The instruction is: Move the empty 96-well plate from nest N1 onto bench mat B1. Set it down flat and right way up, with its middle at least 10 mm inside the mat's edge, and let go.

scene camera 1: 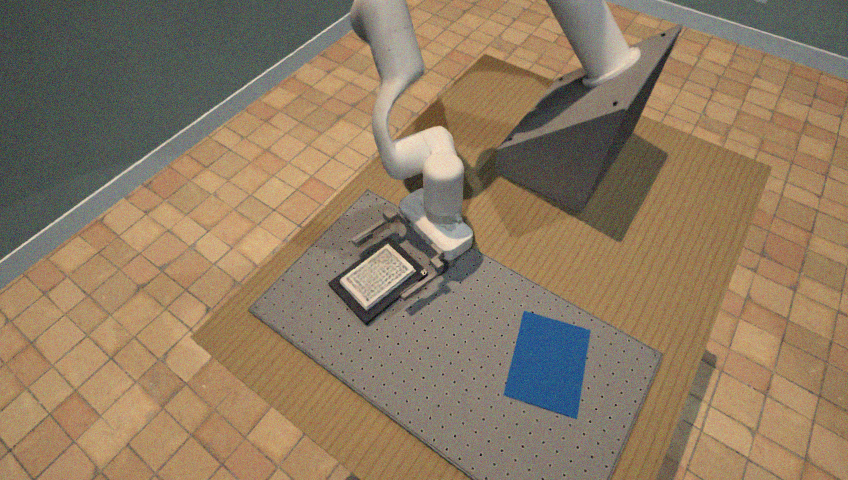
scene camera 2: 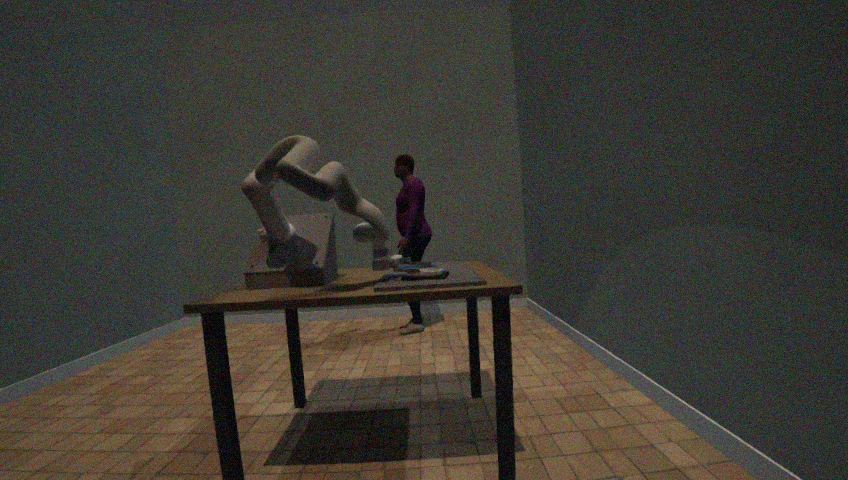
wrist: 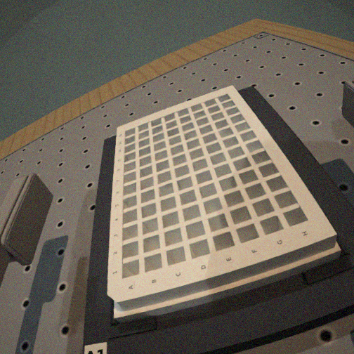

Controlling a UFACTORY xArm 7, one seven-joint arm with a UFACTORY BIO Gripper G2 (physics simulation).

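Frame: origin at the arm's base, x down, y ahead, z right, level; metres.
Where they show: end effector, tool point: [scene camera 1: 385, 263] [scene camera 2: 419, 267]; arm's base, origin of the base link: [scene camera 1: 611, 69] [scene camera 2: 280, 234].
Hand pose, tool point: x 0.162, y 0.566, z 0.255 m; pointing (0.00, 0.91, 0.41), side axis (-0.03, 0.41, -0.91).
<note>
Things, the pixels of their top centre, and the offset from my tool point. "spot": a spot on its surface instead. Level surfaces: height alone.
- white 96-well plate, middle of its top: [scene camera 1: 377, 273] [scene camera 2: 425, 270] dx +0.013, dy +0.022, dz +0.008 m
- dark nest N1, surface spot: [scene camera 1: 368, 316] spot: dx +0.027, dy +0.104, dz -0.018 m
- blue bench mat B1, its level: dx +0.037 m
- grey perforated board, its level: dx +0.039 m
The white 96-well plate [scene camera 1: 378, 275] [wrist: 200, 185] [scene camera 2: 425, 272] sits flat, wells up, in the dark nest N1 [scene camera 1: 368, 316] [wrist: 281, 131]. My gripper [scene camera 1: 380, 268] [wrist: 188, 161] is open and holds nothing. Its fingers stand wide apart, one on each side of the nest, with a gap to the plate on both sides. They appear low, near plate height; the exact height is hard to tell. The blue bench mat B1 [scene camera 1: 547, 364] lies flat toward the right end of the board, with nothing on it; it does not show in the wrist view.
The grey perforated board [scene camera 1: 440, 356] [wrist: 295, 85] carries the nest and the mat and lies on the wooden table [scene camera 1: 565, 267] [scene camera 2: 357, 301]. The angled robot pedestal [scene camera 1: 571, 148] stands behind the board. A person in purple [scene camera 2: 412, 208] stands beyond the table.
</note>
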